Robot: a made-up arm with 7 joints. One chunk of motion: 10 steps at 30 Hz.
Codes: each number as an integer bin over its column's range. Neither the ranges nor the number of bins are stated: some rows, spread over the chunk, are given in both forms.
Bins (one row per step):
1: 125 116 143 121 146 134 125
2: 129 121 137 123 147 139 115
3: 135 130 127 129 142 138 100
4: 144 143 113 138 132 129 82
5: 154 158 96 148 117 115 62
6: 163 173 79 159 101 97 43
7: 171 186 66 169 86 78 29
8: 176 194 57 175 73 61 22
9: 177 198 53 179 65 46 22
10: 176 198 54 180 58 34 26
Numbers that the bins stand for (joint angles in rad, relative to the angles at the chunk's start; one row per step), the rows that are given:
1: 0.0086 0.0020 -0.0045 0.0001 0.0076 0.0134 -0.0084
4: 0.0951 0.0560 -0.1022 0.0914 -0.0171 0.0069 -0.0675
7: 0.2179 0.1420 -0.2552 0.2580 -0.0982 -0.0591 -0.1402
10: 0.2406 0.1660 -0.2942 0.3171 -0.1476 -0.1160 -0.1443
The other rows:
2: 0.0268 0.0120 -0.0241 0.0108 0.0094 0.0199 -0.0222
3: 0.0541 0.0300 -0.0566 0.0431 0.0006 0.0186 -0.0427
5: 0.1405 0.0860 -0.1575 0.1451 -0.0435 -0.0112 -0.0949
6: 0.1815 0.1160 -0.2129 0.2042 -0.0718 -0.0345 -0.1210
8: 0.2406 0.1580 -0.2845 0.2902 -0.1212 -0.0811 -0.1498
9: 0.2452 0.1660 -0.2975 0.3117 -0.1353 -0.1005 -0.1498

